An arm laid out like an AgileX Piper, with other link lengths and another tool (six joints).
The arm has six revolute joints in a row. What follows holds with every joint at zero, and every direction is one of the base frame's.
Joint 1 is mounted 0.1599 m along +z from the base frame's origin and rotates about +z.
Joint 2 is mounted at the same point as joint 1 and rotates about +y.
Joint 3 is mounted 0.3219 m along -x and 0.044 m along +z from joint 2 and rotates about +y.
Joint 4 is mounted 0.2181 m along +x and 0.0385 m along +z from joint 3 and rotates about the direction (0.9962, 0, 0.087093).
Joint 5 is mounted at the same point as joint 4 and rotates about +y.
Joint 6 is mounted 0.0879 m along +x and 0.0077 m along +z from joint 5 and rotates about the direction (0.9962, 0, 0.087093).
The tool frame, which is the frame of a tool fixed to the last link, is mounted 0.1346 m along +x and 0.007 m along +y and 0.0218 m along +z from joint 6; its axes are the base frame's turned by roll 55.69, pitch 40.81 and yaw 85.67 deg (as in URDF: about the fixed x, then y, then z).
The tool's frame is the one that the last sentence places.
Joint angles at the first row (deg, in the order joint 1, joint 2, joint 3, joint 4, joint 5, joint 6):
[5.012, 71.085, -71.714, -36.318, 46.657, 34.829]
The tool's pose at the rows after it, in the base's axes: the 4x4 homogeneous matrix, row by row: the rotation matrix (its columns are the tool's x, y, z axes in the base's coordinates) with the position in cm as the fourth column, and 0 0 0 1 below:
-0.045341 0.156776 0.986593 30.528; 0.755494 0.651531 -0.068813 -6.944; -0.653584 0.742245 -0.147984 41.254; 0 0 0 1
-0.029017 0.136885 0.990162 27.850; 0.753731 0.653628 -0.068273 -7.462; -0.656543 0.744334 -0.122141 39.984; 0 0 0 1
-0.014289 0.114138 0.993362 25.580; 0.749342 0.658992 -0.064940 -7.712; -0.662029 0.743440 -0.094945 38.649; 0 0 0 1
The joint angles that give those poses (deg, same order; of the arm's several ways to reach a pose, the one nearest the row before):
[3.129, 64.503, -65.402, -36.319, 43.402, 35.056]
[0.887, 58.731, -57.981, -36.316, 39.516, 35.052]
[-1.175, 53.552, -51.209, -36.551, 35.615, 35.058]

